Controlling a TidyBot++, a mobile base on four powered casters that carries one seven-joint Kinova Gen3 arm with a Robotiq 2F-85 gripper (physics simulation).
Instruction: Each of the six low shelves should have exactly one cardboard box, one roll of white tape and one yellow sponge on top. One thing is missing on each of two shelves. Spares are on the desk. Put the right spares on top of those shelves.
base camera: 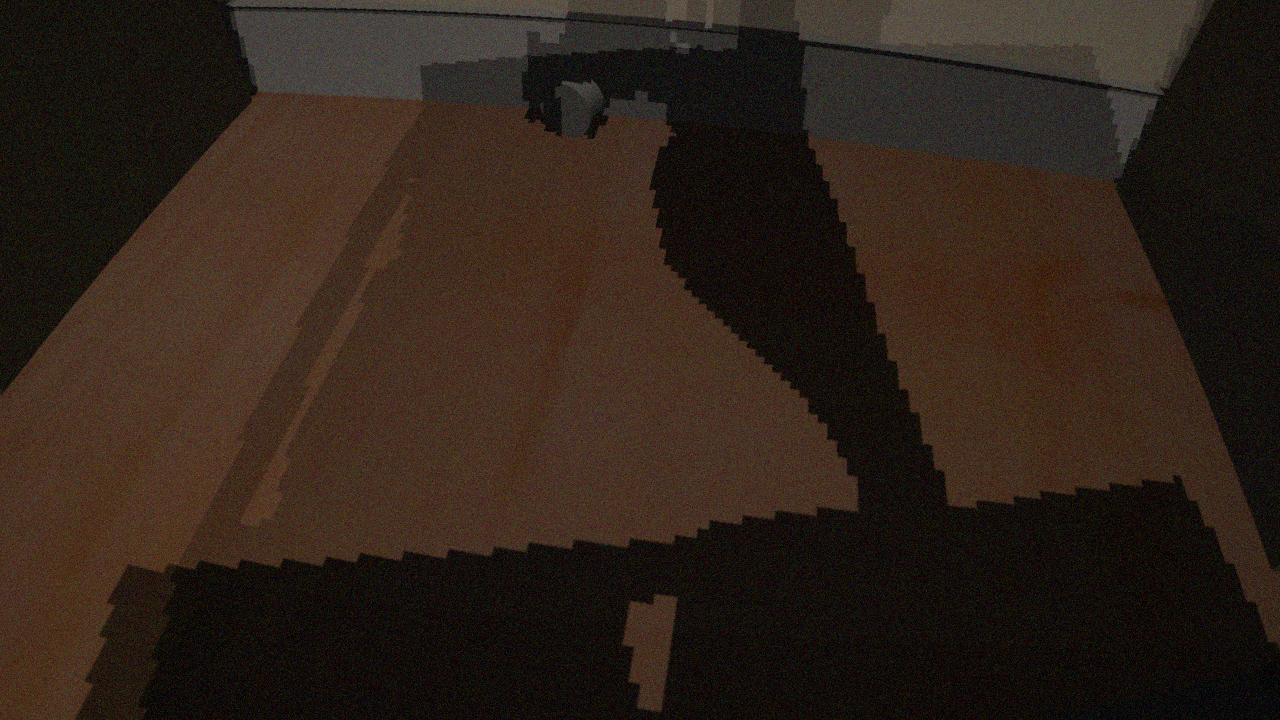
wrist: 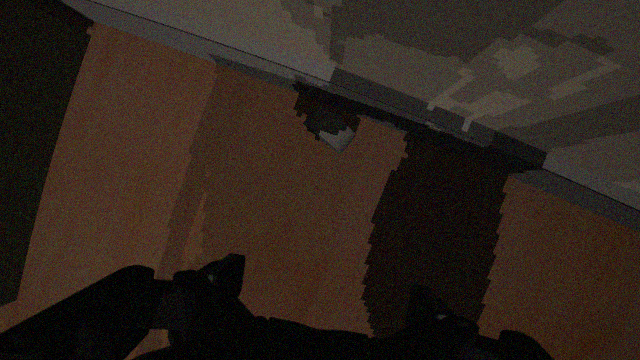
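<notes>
A small pale grey-white rounded thing, which looks like a roll of white tape point(base camera: 581, 107) point(wrist: 340, 139), is on the wooden floor close to the foot of the wall. Part of it is in dark shadow. My gripper point(wrist: 324, 288) is open and empty, with its black fingers apart at the bottom of the wrist view. The roll shows beyond and above the fingertips in that view, apart from them. The gripper does not show in the base camera view. The shelves, the desk, the cardboard boxes and the sponges cannot be made out in either view.
The picture is dark. A grey baseboard point(base camera: 948, 107) point(wrist: 145, 35) runs along the far wall point(base camera: 984, 22) point(wrist: 240, 30). Dark upright surfaces point(base camera: 80, 107) point(base camera: 1244, 223) flank the wooden floor point(base camera: 537, 402) point(wrist: 300, 225). Broad black shadows cross the floor and reach the wall.
</notes>
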